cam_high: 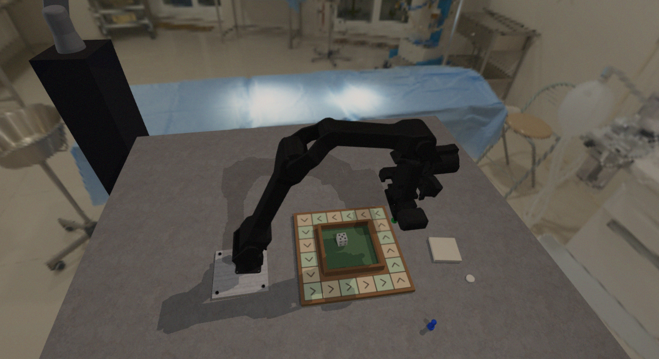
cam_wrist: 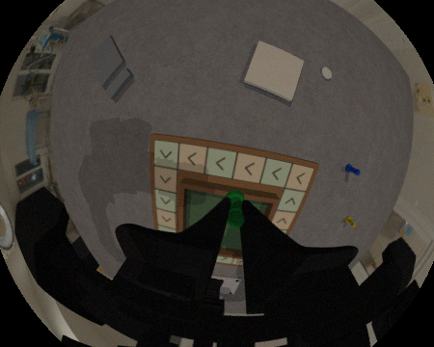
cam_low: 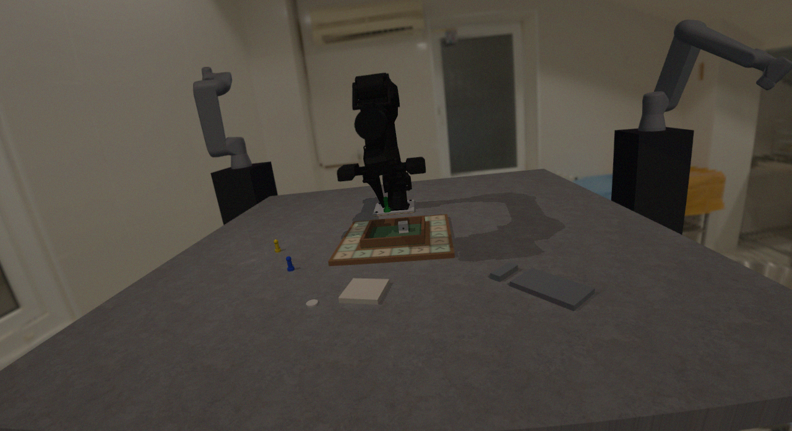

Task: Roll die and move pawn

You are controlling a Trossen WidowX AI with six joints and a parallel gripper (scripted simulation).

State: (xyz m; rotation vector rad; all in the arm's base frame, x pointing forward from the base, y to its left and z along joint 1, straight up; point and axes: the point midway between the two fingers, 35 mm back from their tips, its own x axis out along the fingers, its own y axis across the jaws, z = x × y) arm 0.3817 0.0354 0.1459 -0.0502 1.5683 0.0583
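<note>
The white die lies 130 mm behind my gripper tip, 10 mm to the left of it and 90 mm below it. From my gripper tip the other things lie so: cream tile 160 mm ahead, 30 mm to the right, 120 mm below; then green pawn 10 mm above; then green dice tray 110 mm behind, 10 mm to the right, 110 mm below.
</note>
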